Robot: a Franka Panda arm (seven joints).
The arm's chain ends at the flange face. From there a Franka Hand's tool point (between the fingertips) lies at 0.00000 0.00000 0.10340 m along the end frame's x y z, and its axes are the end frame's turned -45 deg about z.
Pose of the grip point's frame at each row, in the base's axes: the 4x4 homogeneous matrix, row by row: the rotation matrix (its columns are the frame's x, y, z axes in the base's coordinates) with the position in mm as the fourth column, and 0 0 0 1 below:
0.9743 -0.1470 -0.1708 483.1; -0.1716 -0.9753 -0.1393 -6.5; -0.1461 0.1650 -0.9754 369.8; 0 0 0 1
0.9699 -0.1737 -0.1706 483.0; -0.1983 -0.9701 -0.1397 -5.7; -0.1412 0.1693 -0.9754 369.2; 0 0 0 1
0.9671 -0.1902 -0.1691 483.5; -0.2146 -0.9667 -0.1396 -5.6; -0.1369 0.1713 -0.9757 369.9; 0 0 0 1
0.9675 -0.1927 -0.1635 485.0; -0.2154 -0.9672 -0.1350 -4.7; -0.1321 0.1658 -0.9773 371.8; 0 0 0 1
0.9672 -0.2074 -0.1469 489.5; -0.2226 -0.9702 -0.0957 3.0; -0.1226 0.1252 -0.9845 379.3; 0 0 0 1
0.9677 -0.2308 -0.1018 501.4; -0.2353 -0.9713 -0.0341 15.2; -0.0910 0.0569 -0.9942 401.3; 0 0 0 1
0.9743 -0.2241 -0.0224 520.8; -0.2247 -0.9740 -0.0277 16.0; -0.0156 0.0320 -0.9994 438.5; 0 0 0 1
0.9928 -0.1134 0.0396 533.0; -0.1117 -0.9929 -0.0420 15.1; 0.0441 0.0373 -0.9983 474.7; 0 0 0 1
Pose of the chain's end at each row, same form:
0.5850 -0.7929 -0.1708 500.8; -0.8110 -0.5683 -0.1393 7.9; 0.0134 0.2200 -0.9754 470.7; 0 0 0 1
0.5630 -0.8086 -0.1706 500.6; -0.8262 -0.5457 -0.1397 8.7; 0.0199 0.2196 -0.9754 470.1; 0 0 0 1
0.5494 -0.8183 -0.1691 501.0; -0.8353 -0.5318 -0.1396 8.8; 0.0243 0.2179 -0.9757 470.8; 0 0 0 1
0.5479 -0.8204 -0.1635 501.9; -0.8362 -0.5316 -0.1350 9.3; 0.0238 0.2106 -0.9773 472.9; 0 0 0 1
0.5373 -0.8306 -0.1469 504.7; -0.8434 -0.5286 -0.0957 12.9; 0.0018 0.1752 -0.9845 481.1; 0 0 0 1
0.5211 -0.8475 -0.1018 511.9; -0.8532 -0.5204 -0.0341 18.7; -0.0241 0.1046 -0.9942 504.1; 0 0 0 1
0.5305 -0.8474 -0.0224 523.1; -0.8476 -0.5298 -0.0277 18.9; 0.0116 0.0337 -0.9994 541.8; 0 0 0 1
0.6218 -0.7822 0.0396 528.9; -0.7811 -0.6231 -0.0420 19.4; 0.0576 -0.0048 -0.9983 577.9; 0 0 0 1

